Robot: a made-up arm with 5 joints.
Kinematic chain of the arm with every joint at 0, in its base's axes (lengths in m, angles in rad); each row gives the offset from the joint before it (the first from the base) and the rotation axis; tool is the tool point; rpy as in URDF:
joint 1: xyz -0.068 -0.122 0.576 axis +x
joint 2: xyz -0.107 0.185 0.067 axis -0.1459 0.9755 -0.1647
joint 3: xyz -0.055 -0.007 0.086 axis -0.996 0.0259 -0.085
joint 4: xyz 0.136 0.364 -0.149 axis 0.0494 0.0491 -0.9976
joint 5: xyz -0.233 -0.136 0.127 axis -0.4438 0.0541 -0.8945
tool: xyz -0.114 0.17 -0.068 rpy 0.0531 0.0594 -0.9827
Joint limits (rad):
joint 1: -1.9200..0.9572
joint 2: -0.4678..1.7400
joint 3: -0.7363..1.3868
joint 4: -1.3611..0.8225
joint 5: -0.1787..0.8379
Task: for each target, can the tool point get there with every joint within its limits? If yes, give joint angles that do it. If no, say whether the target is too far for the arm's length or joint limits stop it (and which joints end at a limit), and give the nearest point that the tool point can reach.
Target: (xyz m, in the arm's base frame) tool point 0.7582 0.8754 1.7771
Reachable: no: too far | nearest point 0.2317 0.3815 1.1823 | short by 0.935 m
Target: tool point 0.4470 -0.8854 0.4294
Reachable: no: joint limits stop it (at a limit: joint 1, joint 2, joint 4) | nearest point -0.0034 -0.6344 0.4449 | short by 0.516 m
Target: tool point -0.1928 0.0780 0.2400
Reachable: yes | joints -1.4983 1.2422 -0.3576 -0.9753 0.0874
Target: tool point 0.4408 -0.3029 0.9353
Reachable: no: joint limits stop it (at a limit: joint 1, joint 2, joint 3, joint 5) | nearest point 0.0874 -0.0128 1.1418 | short by 0.502 m
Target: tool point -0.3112 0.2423 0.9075
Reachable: yes | joints 0.4726 0.2435 -0.3454 -0.6046 0.6074
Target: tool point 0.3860 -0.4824 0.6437
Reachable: no: joint limits stop it (at a limit: joint 1, joint 2, joint 3, joint 4, joint 5) | nearest point 0.0175 -0.5303 0.5378 | short by 0.386 m
